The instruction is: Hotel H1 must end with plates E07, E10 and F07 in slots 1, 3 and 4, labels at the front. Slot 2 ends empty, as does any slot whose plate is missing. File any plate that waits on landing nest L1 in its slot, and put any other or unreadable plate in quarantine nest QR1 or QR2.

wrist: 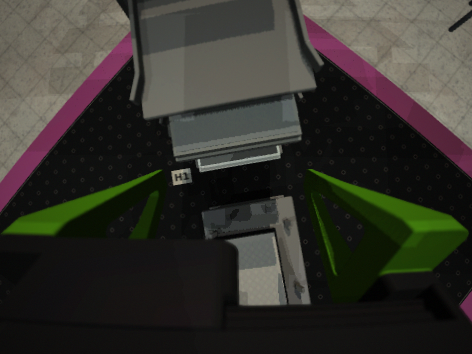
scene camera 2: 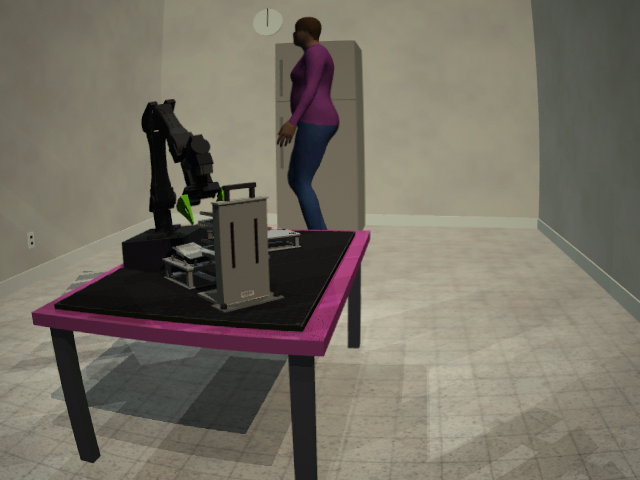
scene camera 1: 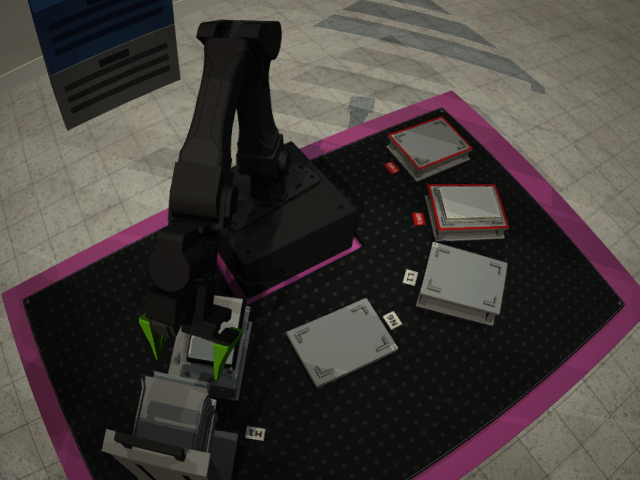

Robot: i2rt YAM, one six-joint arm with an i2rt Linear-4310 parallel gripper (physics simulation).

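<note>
Hotel H1 stands at the mat's end. In the wrist view its top shelf is bare; a plate shows below it, and a clear-rimmed plate lower down. Their labels are unreadable. My gripper is open and empty, above the area between the hotel and a raised stand. A pale plate lies on this stand, partly hidden by the arm. Landing nest L1 is bare. Nest QR1 holds a plate; QR2 is bare.
A low flat nest N6 lies right of the stand in scene camera 1. The arm's black base stands behind the stand. The hotel has a dark top handle. A person stands beyond the table.
</note>
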